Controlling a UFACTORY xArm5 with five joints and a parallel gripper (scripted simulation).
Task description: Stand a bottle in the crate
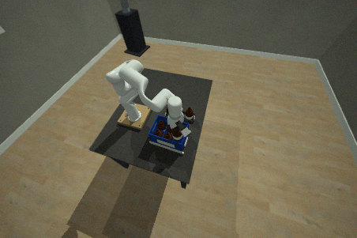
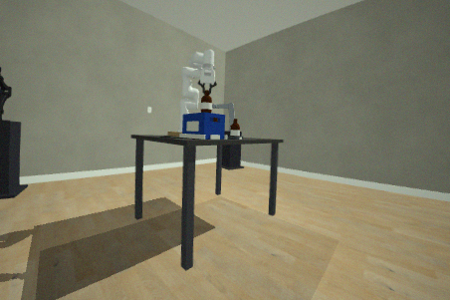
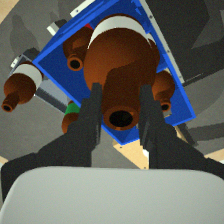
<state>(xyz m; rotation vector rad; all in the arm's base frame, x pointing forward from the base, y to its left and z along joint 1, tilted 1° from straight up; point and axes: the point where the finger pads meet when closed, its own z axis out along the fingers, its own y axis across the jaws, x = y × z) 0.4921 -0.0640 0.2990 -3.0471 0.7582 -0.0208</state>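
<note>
Right now the blue crate is 90 mm behind my hand, 30 mm to the left of it and 240 mm below it. From my hand the other things lie so: tray 110 mm behind, 260 mm to the left, 320 mm below.
</note>
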